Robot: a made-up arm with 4 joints.
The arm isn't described. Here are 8 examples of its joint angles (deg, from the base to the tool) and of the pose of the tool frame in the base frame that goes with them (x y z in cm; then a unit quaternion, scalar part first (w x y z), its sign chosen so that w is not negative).
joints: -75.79 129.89 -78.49 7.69
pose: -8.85 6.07 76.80 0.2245 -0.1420 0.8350 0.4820
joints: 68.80 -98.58 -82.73 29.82
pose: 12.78 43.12 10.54 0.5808 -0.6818 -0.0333 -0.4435
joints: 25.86 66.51 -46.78 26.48
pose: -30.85 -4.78 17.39 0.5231 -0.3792 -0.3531 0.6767
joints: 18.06 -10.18 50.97 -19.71
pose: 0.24 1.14 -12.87 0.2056 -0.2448 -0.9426 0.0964
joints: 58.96 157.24 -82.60 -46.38
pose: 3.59 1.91 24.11 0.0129 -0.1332 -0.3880 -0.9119
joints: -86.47 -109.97 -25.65 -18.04
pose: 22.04 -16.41 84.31 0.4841 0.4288 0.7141 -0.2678
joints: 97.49 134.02 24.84 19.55
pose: -21.99 23.96 13.75 0.6154 0.5555 -0.5271 0.1870
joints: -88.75 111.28 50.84 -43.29
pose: -34.74 -2.04 81.87 0.7950 -0.4442 0.1355 0.3903
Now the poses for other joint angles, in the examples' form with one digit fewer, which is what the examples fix.
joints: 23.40 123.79 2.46 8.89
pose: -23.0 -16.6 30.9 0.754 0.084 -0.224 0.612
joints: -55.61 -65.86 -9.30 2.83
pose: 13.2 -43.7 53.9 0.363 0.590 0.678 -0.246
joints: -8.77 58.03 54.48 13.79
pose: -29.9 -24.3 14.0 0.495 -0.302 -0.776 0.246
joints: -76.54 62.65 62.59 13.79
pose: -30.3 -31.3 72.5 0.279 -0.508 -0.542 0.608
